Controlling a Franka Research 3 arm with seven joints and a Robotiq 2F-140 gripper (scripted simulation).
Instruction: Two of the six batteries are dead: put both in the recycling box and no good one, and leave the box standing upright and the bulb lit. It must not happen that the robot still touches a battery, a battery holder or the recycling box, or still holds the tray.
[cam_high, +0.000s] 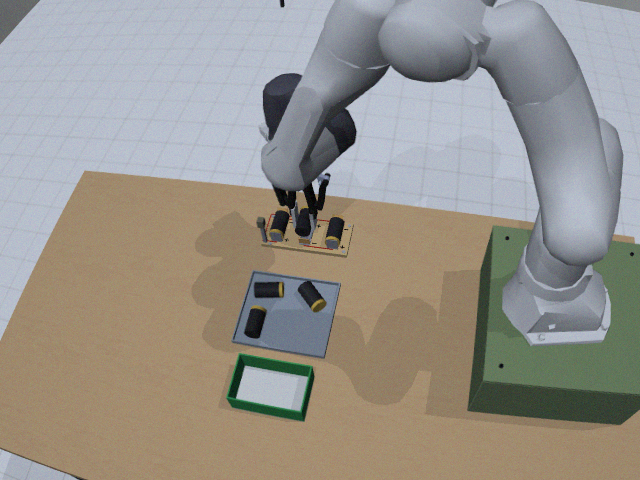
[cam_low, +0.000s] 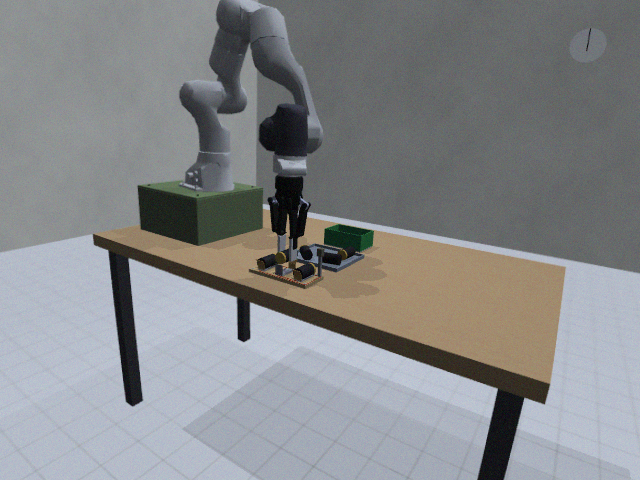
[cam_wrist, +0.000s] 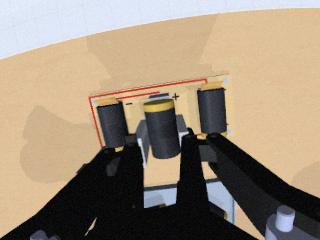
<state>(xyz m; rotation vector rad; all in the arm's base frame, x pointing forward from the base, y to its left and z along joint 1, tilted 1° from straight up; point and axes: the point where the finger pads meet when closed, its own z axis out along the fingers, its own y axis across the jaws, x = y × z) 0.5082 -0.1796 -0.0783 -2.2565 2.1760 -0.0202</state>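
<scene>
My hand is 8 cm above the holder board. The rest, counted from my hand: bulb (9 cm ahead, 4 cm to the left); grey bulb post (9 cm ahead, 4 cm to the left, 4 cm below); tray (1 cm behind, 20 cm to the left, 8 cm below).
</scene>
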